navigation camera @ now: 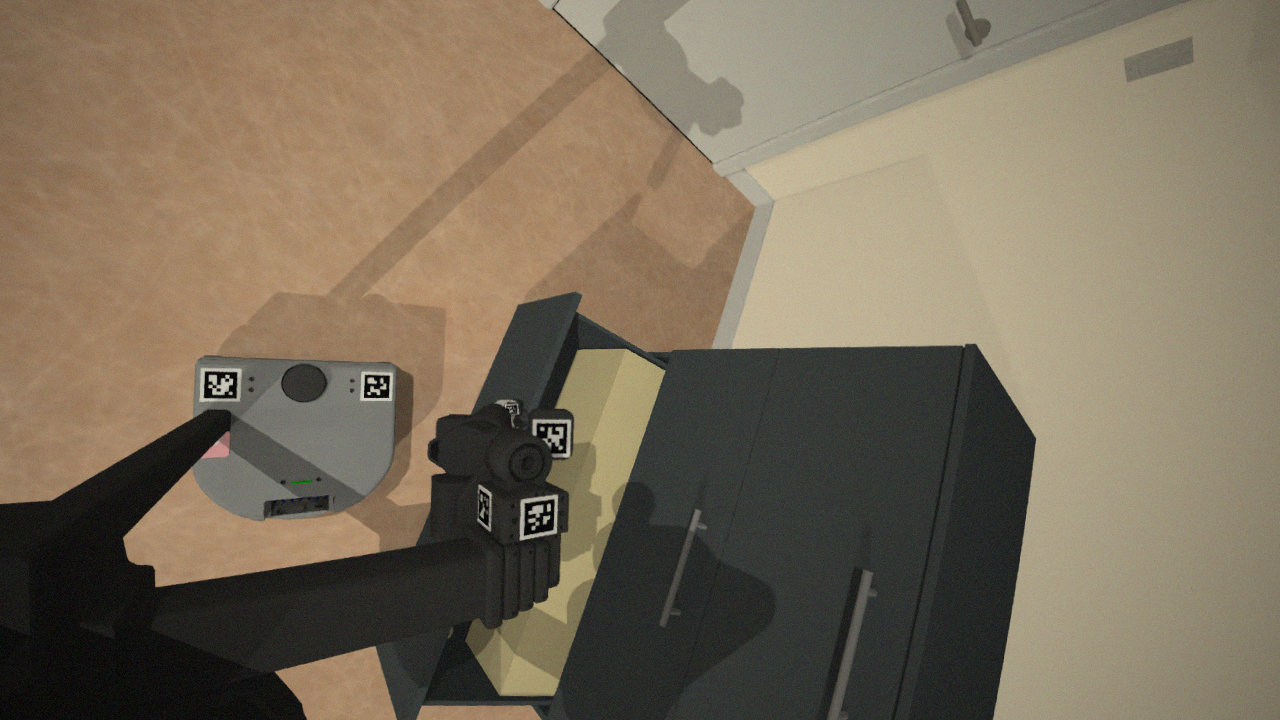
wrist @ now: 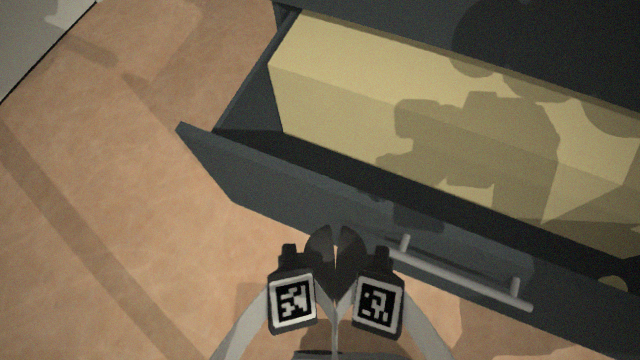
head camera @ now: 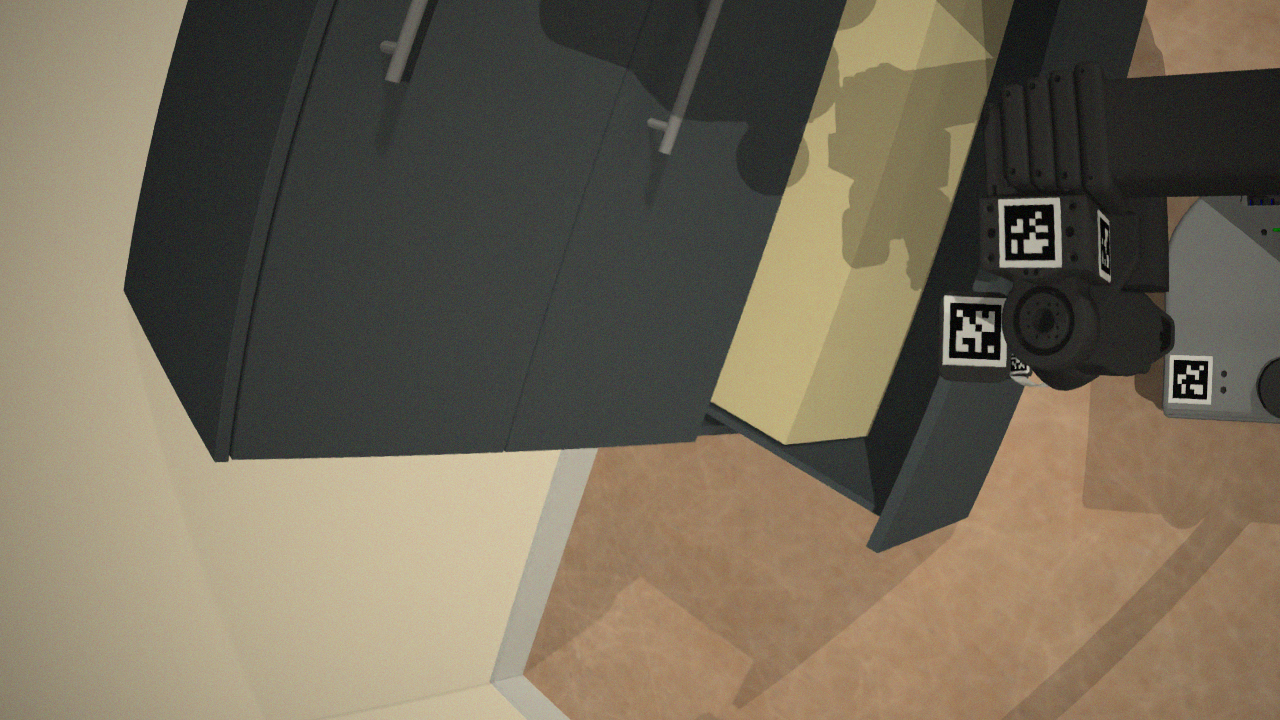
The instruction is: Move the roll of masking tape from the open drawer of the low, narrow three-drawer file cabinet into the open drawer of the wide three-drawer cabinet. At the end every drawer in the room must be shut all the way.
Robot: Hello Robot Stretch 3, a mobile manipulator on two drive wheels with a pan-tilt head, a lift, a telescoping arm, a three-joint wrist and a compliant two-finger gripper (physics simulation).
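Places are measured from the robot's base along level axes (x back, y left, z down), in millimetres.
Where they show: gripper, fingertip midpoint: (navigation camera: 517,416) (wrist: 335,252); robot's base, link origin: (navigation camera: 303,381).
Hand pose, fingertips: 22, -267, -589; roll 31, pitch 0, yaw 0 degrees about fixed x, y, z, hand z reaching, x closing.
Things, the pixels of their centre, and the offset from my fingertips, as dx, dy, dz. "pt": a spot on its surface instead.
- wide dark cabinet, surface spot: (head camera: 402,268) (navigation camera: 847,453) pt +45, -433, -283
- masking tape, body centre: (wrist: 611,288) +589, -30, +514
- bar handle, surface spot: (wrist: 460,272) pt +208, -41, +362
- long pale yellow box, surface spot: (head camera: 805,358) (navigation camera: 616,393) pt -14, -373, +283
The wide dark cabinet (head camera: 402,268) (navigation camera: 832,447) has its lowest drawer (head camera: 948,465) (navigation camera: 532,349) (wrist: 220,165) pulled open; its two upper drawers look shut. Part of a tan ring, the roll of masking tape (wrist: 612,283), shows in shadow inside this drawer at the right of the wrist view, behind the front panel. My gripper (wrist: 335,252) is shut and its fingertips hold nothing. In the wrist view it overlaps the lower edge of the drawer's front panel, just left of the bar handle (wrist: 460,272). The wrist hides the fingertips in the head and navigation views. The narrow file cabinet does not show.
A long pale yellow box (head camera: 805,358) (navigation camera: 608,385) (wrist: 340,95) lies in the open drawer. My grey base (navigation camera: 358,438) stands in front of the drawer. A light wall (navigation camera: 1118,268) is beside the cabinet, and a grey door (navigation camera: 787,62) stands past the corner.
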